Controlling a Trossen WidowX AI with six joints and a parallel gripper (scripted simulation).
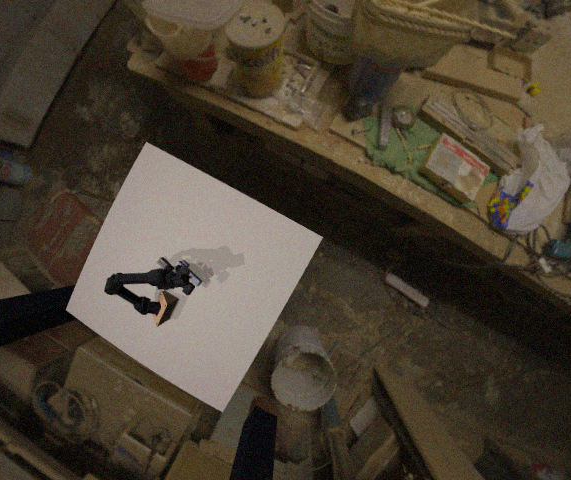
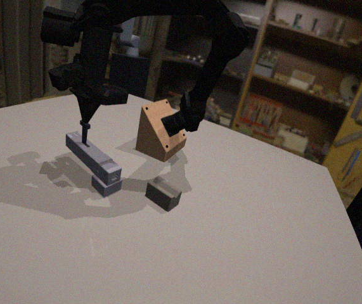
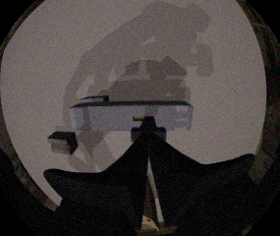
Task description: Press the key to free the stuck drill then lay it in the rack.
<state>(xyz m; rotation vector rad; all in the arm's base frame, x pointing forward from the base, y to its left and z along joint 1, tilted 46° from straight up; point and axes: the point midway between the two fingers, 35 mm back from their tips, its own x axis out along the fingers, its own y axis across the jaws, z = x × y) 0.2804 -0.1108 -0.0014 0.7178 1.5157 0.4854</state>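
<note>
Now: the drill 80 mm below my gripper tip, 50 mm to the left of it and 10 mm ahead of it. The rest, counted from my gripper tip: grey housing 80 mm below, 30 mm to the left; then dark key 30 mm below.
</note>
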